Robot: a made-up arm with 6 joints.
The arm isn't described. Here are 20 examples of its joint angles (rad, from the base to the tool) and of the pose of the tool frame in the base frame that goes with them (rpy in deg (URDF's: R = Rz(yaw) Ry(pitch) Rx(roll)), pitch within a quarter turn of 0, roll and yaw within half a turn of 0; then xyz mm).
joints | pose
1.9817 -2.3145 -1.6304 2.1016 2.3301 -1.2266 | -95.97 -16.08 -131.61 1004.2 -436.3 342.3
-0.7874 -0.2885 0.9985 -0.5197 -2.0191 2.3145 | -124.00 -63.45 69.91 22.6 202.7 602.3
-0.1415 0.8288 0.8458 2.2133 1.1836 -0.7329 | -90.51 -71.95 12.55 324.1 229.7 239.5
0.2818 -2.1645 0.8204 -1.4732 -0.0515 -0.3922 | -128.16 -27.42 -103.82 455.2 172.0 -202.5
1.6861 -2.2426 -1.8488 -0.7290 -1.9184 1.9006 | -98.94 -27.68 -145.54 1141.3 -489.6 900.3
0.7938 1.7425 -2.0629 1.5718 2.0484 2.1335 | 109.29 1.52 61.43 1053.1 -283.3 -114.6
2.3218 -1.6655 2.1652 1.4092 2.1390 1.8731 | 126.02 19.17 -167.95 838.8 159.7 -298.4
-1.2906 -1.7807 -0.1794 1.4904 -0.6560 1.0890 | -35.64 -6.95 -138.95 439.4 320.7 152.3
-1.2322 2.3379 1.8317 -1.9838 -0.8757 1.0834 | -149.49 -46.23 -34.46 801.5 472.6 -445.7
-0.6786 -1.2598 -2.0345 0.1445 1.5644 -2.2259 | -155.43 44.08 127.76 1010.9 188.6 -381.3
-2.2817 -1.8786 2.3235 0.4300 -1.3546 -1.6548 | 151.83 -30.89 146.93 914.3 264.0 260.5
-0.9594 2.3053 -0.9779 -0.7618 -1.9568 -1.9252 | 25.31 -25.28 37.60 477.5 280.4 871.4
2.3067 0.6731 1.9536 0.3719 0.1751 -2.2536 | -111.93 -67.56 -50.81 926.8 -492.9 103.6
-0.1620 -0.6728 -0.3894 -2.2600 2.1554 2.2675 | -86.94 59.65 -50.99 652.0 -72.1 -132.6
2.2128 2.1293 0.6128 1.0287 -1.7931 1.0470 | -132.79 -24.79 -23.79 316.8 164.7 199.4
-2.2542 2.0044 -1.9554 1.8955 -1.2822 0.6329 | -130.13 22.08 113.48 714.1 83.5 163.9
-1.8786 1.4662 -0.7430 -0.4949 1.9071 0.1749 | -103.91 19.45 -39.34 414.2 556.8 664.3
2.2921 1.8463 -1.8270 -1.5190 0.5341 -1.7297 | -54.94 65.79 131.01 747.9 -208.8 -361.9
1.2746 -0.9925 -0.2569 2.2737 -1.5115 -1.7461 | 150.50 -41.09 57.78 619.8 219.7 202.1
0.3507 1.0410 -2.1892 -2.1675 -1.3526 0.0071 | 122.82 61.96 47.21 924.6 -639.8 282.8
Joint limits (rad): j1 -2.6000..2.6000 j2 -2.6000..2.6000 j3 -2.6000..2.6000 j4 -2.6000..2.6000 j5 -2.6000..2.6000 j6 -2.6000..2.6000
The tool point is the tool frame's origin. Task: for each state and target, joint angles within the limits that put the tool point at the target. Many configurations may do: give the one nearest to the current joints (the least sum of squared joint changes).
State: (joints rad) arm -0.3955 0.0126 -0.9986 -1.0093 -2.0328 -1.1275
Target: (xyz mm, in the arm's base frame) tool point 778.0 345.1 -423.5
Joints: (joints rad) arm 0.1056 -0.2868 -1.4583 -0.4966 -2.0776 -1.2989
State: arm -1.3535 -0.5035 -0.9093 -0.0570 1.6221 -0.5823
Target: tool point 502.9 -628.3 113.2
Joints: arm -1.4747 -0.3133 -0.9139 -0.1517 1.5628 -0.6671
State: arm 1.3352 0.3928 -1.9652 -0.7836 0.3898 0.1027
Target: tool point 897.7 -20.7 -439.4
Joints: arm 1.2411 0.5204 -1.9990 -0.7916 0.4160 0.1275
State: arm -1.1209 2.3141 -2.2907 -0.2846 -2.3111 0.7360
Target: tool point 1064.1 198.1 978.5
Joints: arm -0.8415 2.2799 -1.7951 -0.5123 -2.2342 0.7838
